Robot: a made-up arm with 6 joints. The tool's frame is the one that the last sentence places.
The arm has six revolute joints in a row. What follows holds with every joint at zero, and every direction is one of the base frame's. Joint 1 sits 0.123 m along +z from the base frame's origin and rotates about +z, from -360 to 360 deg. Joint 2 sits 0.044 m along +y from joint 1 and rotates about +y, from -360 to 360 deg. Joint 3 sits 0.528 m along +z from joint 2 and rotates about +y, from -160 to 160 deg. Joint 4 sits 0.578 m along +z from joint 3 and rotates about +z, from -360 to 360 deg. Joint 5 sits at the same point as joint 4 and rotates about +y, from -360 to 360 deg. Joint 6 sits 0.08 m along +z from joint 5 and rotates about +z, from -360 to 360 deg. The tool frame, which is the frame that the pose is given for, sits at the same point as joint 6; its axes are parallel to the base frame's.
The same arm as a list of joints. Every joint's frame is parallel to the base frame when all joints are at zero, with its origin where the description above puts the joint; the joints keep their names.
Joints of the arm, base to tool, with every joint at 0 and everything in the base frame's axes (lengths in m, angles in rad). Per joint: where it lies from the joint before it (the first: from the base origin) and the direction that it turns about. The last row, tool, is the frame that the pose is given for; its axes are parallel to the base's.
joint 1: origin 0 0 0.123 axis 0 0 1
joint 2: origin 0 0.044 0 axis 0 1 0
joint 3: origin 0 0 0.528 axis 0 1 0
joint 4: origin 0 0 0.578 axis 0 0 1
joint 5: origin 0 0 0 axis 0 1 0
joint 6: origin 0 0 0.08 axis 0 0 1
tool: origin 0 0 0
Joint limits (rad, base to tool): -6.2832..6.2832 -6.2832..6.2832 -2.7925..2.7925 -6.2832..6.2832 -6.2832..6.2832 -6.2832..6.2832

